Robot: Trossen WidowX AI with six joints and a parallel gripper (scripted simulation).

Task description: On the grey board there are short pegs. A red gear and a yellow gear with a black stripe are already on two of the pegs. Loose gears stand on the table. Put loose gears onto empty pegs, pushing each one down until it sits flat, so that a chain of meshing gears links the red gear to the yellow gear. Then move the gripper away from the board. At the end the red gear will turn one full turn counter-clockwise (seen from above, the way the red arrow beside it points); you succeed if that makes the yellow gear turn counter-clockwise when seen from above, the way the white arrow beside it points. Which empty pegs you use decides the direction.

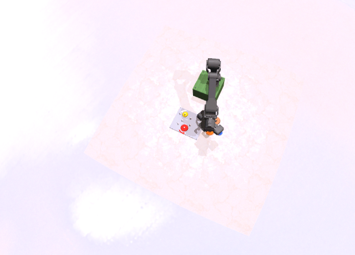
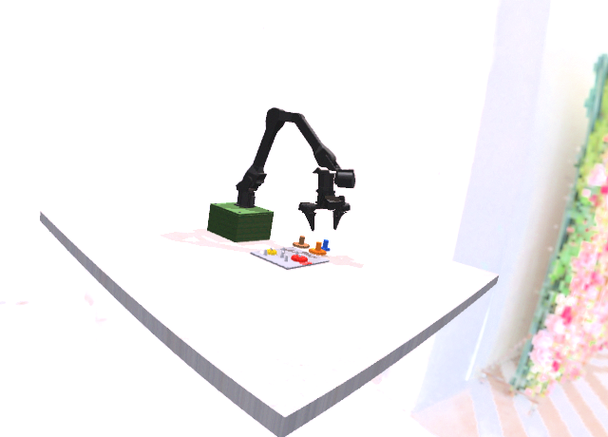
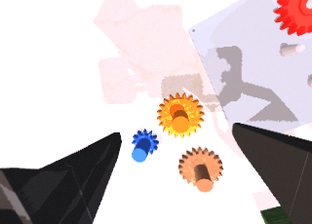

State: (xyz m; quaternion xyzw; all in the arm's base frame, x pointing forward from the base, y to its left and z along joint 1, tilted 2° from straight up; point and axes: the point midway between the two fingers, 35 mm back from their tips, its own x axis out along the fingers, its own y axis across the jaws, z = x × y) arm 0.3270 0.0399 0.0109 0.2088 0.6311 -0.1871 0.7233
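Now: the orange gear 70 mm below my gripper tip and 10 mm behind it. From my gripper tip the other things lie so: brown gear: 100 mm behind, 70 mm below, 30 mm to the left; then red gear: 170 mm to the right, 70 mm below, 10 mm ahead; then small blue gear: 70 mm to the left, 70 mm below, 20 mm behind.
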